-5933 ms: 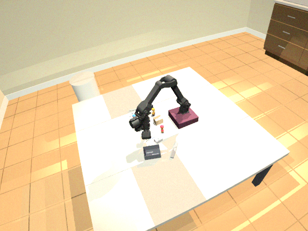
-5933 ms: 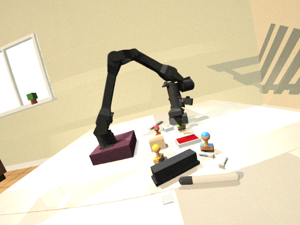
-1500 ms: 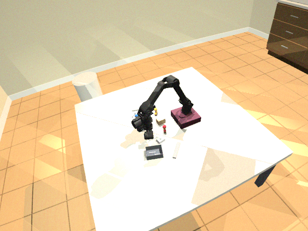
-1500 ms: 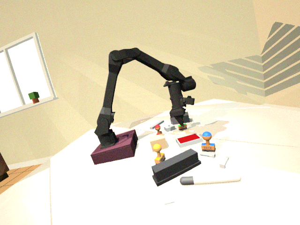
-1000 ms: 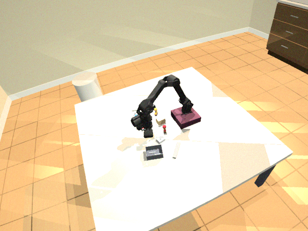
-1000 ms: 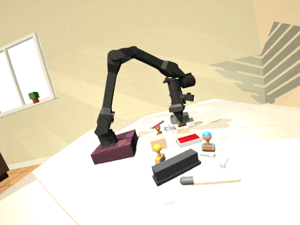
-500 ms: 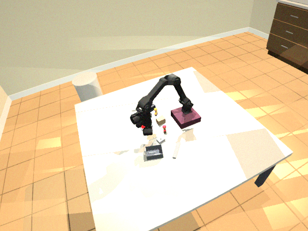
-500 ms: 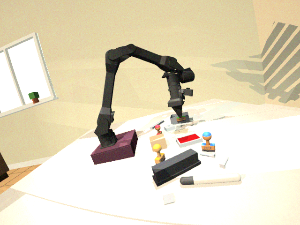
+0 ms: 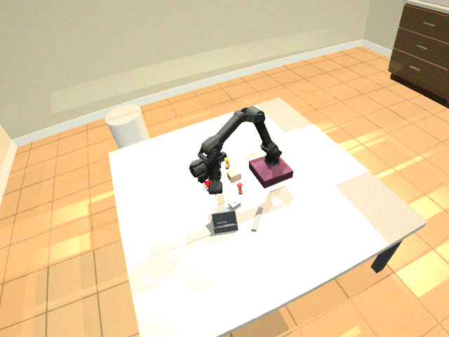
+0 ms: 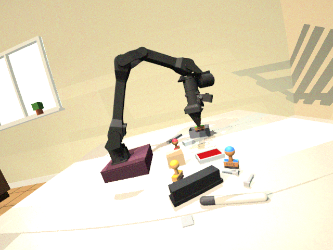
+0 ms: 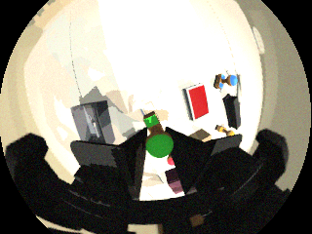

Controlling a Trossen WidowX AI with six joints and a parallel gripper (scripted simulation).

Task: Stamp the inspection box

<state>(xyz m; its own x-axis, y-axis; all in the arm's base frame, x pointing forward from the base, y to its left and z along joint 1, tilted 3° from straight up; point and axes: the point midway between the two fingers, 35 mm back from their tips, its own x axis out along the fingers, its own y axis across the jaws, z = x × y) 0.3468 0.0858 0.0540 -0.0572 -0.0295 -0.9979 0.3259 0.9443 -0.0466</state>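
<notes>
My gripper tip is now 120 mm past the red-knobbed stamp, 70 mm above it and 10 mm to the left of it. Also, from my gripper tip: green-knobbed stamp: right at my gripper tip; then red ink pad: 130 mm to the right, 90 mm below, 10 mm behind; then pale card: 90 mm below, 10 mm to the right, 10 mm behind.
</notes>
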